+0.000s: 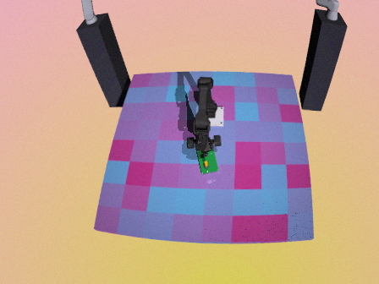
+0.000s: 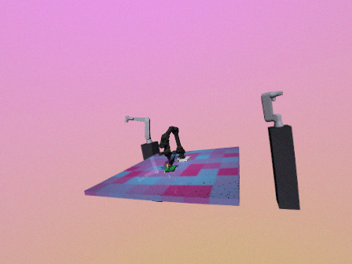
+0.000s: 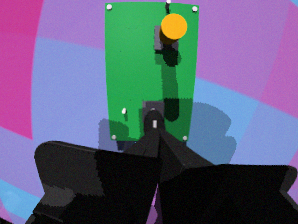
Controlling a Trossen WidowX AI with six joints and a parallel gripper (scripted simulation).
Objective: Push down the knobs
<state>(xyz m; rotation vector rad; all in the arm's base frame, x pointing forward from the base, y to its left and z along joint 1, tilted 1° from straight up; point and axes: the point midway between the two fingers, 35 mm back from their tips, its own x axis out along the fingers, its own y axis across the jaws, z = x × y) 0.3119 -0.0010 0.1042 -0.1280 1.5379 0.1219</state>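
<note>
My gripper tip is 2 cm above the black knob. Round my gripper tip: orange knob (8 cm ahead, 1 cm to the left, 3 cm below).
</note>
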